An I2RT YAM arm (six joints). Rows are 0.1 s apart.
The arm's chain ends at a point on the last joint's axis. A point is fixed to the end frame.
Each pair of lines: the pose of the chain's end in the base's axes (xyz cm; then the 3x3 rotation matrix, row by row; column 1 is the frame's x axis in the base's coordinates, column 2 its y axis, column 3 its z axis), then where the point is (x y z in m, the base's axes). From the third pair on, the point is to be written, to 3 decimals.
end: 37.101 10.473 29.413; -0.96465 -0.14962 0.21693; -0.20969 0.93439 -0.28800; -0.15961 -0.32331 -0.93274
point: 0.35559 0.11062 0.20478
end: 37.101 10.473 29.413; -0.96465 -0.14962 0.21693; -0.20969 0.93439 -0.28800; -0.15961 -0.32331 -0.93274
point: 0.35559 0.11062 0.20478
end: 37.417 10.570 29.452; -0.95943 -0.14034 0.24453; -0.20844 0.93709 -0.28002; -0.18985 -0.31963 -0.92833
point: 0.361 0.112 0.205
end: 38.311 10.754 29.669; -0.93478 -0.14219 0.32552; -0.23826 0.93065 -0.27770; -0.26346 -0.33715 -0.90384
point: 0.377 0.113 0.206
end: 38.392 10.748 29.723; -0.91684 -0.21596 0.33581; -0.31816 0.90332 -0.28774; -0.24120 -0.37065 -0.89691
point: 0.377 0.109 0.207
